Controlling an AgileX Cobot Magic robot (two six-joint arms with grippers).
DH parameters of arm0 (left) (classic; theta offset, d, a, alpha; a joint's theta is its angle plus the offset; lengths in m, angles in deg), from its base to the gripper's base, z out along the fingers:
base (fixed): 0 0 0 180
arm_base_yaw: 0 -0.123 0 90
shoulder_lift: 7.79 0 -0.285 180
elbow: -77.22 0 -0.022 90
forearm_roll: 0 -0.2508 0 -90
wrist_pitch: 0 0 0.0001 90
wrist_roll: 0 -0.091 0 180
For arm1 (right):
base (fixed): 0 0 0 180
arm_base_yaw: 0 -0.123 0 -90
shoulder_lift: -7.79 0 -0.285 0
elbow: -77.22 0 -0.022 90
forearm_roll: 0 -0.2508 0 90
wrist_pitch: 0 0 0.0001 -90
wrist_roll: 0 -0.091 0 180
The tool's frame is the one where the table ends.
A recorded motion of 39 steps. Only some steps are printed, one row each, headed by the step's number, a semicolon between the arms.
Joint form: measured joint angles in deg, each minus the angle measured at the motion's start. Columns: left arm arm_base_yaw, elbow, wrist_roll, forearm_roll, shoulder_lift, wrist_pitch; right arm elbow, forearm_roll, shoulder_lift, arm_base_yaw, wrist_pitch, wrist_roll.
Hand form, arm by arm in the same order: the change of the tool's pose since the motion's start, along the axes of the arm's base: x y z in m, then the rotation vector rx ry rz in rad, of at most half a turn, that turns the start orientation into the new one. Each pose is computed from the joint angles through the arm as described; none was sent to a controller.
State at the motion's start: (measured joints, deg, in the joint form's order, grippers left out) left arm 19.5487 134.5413 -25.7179 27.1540 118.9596 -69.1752; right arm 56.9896 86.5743 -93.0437 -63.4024 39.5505 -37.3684
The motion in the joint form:
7: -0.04 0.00 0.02 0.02 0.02 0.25; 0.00 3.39 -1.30 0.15 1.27 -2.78
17: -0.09 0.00 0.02 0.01 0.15 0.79; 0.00 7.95 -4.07 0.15 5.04 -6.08
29: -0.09 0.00 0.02 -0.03 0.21 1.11; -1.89 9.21 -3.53 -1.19 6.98 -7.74
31: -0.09 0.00 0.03 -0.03 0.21 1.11; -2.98 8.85 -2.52 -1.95 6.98 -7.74
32: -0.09 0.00 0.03 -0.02 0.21 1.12; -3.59 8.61 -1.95 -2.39 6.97 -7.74
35: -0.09 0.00 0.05 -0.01 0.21 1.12; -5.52 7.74 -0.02 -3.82 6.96 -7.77
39: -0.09 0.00 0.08 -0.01 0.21 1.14; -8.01 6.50 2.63 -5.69 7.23 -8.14
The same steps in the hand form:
7: 0.0005 0.0002 0.0001 -0.0023 -0.0028 0.0027; 0.0038 0.0019 -0.0041 -0.0068 -0.0312 -0.0107
17: 0.0019 0.0003 -0.0004 -0.0056 -0.0081 0.0076; 0.0099 0.0048 -0.0143 -0.0430 -0.0877 -0.0430
29: 0.0026 0.0002 -0.0006 -0.0071 -0.0117 0.0103; 0.0020 0.0023 -0.0174 -0.0514 -0.1059 -0.0444
31: 0.0026 0.0002 -0.0006 -0.0072 -0.0116 0.0104; -0.0039 0.0001 -0.0169 -0.0501 -0.1010 -0.0348
32: 0.0026 0.0002 -0.0006 -0.0075 -0.0117 0.0104; -0.0072 -0.0011 -0.0167 -0.0491 -0.0976 -0.0295
35: 0.0026 0.0002 -0.0006 -0.0078 -0.0114 0.0106; -0.0180 -0.0056 -0.0155 -0.0431 -0.0865 -0.0136
39: 0.0027 0.0002 -0.0005 -0.0082 -0.0114 0.0110; -0.0314 -0.0126 -0.0135 -0.0286 -0.0726 -0.0004

